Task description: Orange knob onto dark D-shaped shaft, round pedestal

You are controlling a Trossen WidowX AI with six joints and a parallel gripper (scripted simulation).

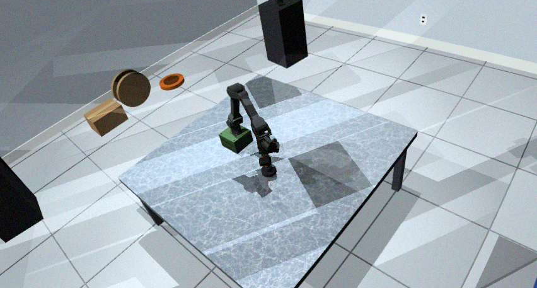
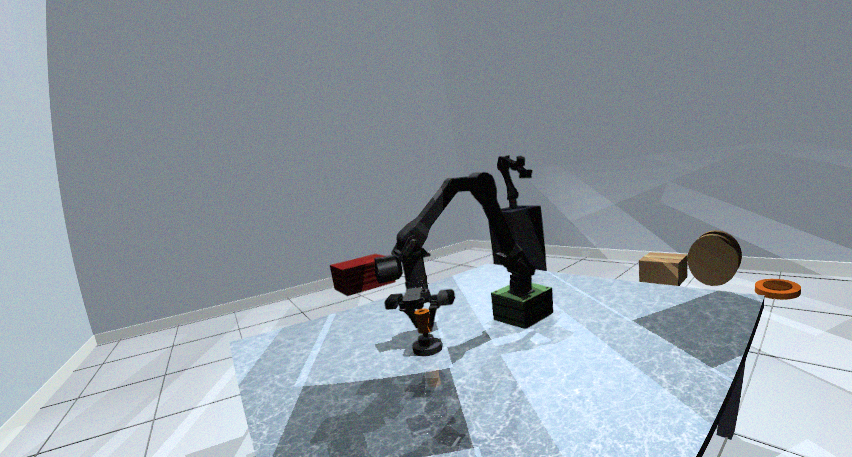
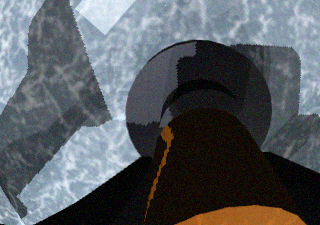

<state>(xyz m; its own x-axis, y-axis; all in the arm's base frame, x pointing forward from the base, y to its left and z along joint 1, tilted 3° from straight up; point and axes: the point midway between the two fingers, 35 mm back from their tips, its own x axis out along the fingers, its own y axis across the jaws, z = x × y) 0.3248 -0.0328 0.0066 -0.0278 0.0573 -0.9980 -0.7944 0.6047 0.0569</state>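
Right now my gripper tip is 2 cm below the orange knob. Also, from my gripper tip: round dark pedestal: 4 cm below.
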